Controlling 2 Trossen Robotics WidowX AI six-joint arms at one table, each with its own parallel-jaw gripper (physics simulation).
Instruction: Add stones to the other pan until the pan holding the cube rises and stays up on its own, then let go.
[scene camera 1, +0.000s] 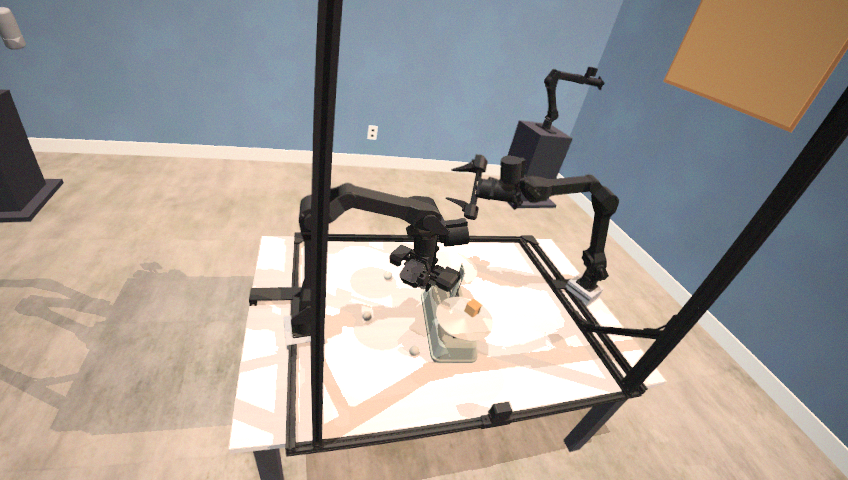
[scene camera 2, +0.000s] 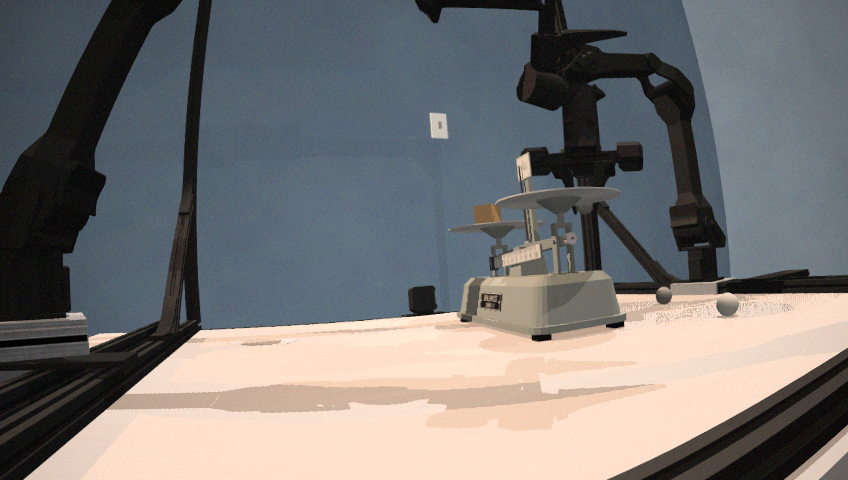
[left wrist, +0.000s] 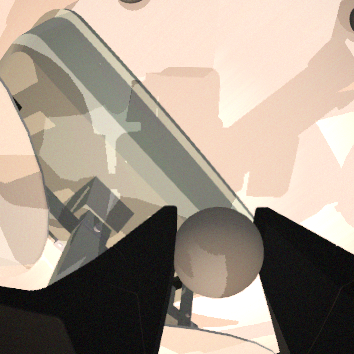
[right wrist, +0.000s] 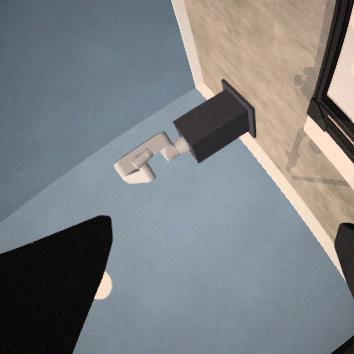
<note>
My right gripper (scene camera 1: 448, 184) is open, with nothing in its grasp. Also in view: my left gripper (scene camera 2: 584, 213) and a balance scale (scene camera 2: 530, 300).
The balance scale is seen too in scene camera 1 (scene camera 1: 444, 348). My left gripper shows as well in scene camera 1 (scene camera 1: 422, 288) and in the left wrist view (left wrist: 215, 218). My right gripper also shows in the right wrist view (right wrist: 230, 233). The right wrist view misses the balance scale: it is out of frame.
</note>
